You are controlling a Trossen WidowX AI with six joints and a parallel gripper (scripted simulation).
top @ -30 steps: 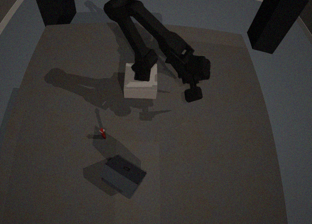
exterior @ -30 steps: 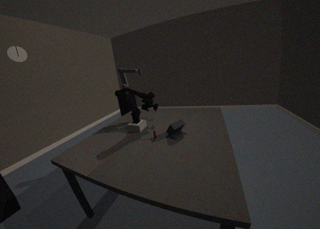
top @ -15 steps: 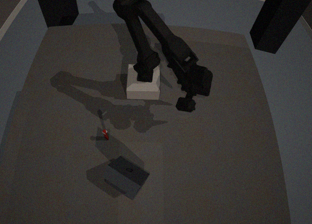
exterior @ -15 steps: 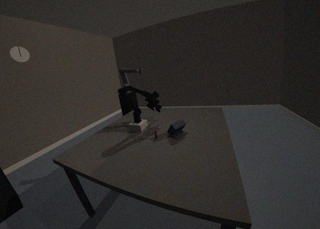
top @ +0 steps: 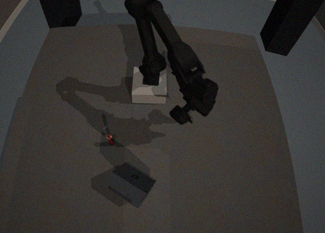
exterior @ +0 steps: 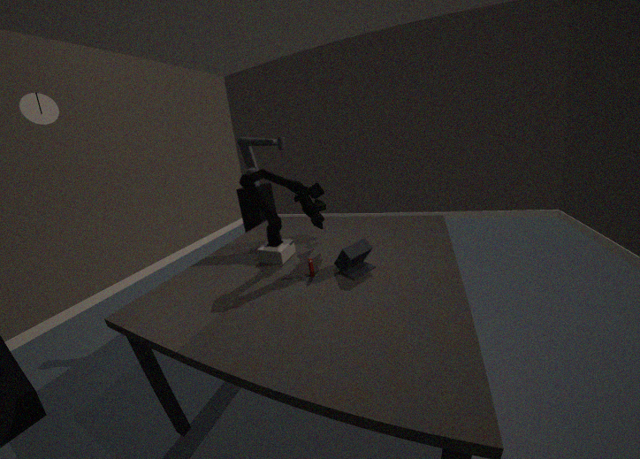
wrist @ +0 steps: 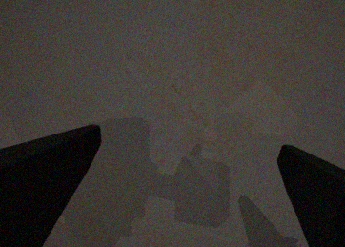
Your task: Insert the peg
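Now: the red peg 320 mm to the right of my gripper tip, 120 mm ahead of it and 50 mm below it. Round my gripper tip: sloped panel: 270 mm ahead, 220 mm to the right, 50 mm below.
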